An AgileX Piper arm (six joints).
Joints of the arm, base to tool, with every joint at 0 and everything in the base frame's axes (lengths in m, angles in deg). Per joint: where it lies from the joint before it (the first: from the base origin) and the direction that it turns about. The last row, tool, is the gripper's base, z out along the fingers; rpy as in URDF.
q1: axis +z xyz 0 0 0.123
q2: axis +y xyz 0 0 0
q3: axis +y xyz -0.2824 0 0.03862
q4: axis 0.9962 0 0.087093 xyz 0.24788 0 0.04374
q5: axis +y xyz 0 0 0
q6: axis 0.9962 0 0.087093 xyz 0.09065 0 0.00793
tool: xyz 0 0 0 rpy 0 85.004 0
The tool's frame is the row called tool.
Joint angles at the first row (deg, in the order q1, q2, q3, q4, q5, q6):
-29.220, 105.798, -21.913, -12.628, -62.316, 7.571
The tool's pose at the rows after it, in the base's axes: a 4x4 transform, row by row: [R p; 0 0 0 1], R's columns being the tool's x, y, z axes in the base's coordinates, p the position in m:
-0.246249, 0.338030, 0.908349, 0.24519; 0.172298, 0.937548, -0.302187, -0.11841; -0.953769, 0.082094, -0.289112, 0.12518; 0, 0, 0, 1
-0.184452, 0.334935, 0.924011, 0.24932; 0.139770, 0.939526, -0.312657, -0.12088; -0.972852, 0.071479, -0.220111, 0.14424; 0, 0, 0, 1
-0.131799, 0.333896, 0.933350, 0.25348; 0.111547, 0.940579, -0.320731, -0.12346; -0.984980, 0.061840, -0.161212, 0.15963; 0, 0, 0, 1
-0.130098, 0.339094, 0.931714, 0.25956; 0.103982, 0.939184, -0.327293, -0.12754; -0.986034, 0.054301, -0.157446, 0.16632; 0, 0, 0, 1
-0.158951, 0.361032, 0.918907, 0.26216; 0.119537, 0.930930, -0.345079, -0.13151; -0.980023, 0.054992, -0.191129, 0.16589; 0, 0, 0, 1
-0.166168, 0.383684, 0.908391, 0.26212; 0.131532, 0.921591, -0.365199, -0.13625; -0.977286, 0.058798, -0.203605, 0.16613; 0, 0, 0, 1
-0.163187, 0.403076, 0.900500, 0.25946; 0.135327, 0.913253, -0.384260, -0.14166; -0.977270, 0.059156, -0.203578, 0.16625; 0, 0, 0, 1
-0.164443, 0.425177, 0.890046, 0.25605; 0.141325, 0.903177, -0.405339, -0.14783; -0.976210, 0.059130, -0.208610, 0.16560; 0, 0, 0, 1
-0.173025, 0.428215, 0.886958, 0.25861; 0.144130, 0.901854, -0.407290, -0.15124; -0.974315, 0.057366, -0.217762, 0.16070; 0, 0, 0, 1
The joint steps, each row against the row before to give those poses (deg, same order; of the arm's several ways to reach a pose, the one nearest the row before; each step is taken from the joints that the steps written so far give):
0.000, -2.479, -0.795, 0.539, 3.223, 0.464
-0.001, -3.281, -1.248, 0.054, 0.365, 0.140
0.001, -2.201, -1.407, 0.156, 0.121, 0.000
0.000, -0.611, -2.005, 0.137, 2.375, 0.000
-0.060, 0.000, -1.175, 1.036, 3.203, -0.151
-0.578, 0.000, -0.597, 0.756, 1.374, 0.001
-1.149, 0.000, -0.050, 0.065, 0.052, -0.002
-1.358, 0.066, -0.019, 0.000, 0.250, 0.001
-0.328, 1.538, -0.677, -0.121, -0.325, -0.170

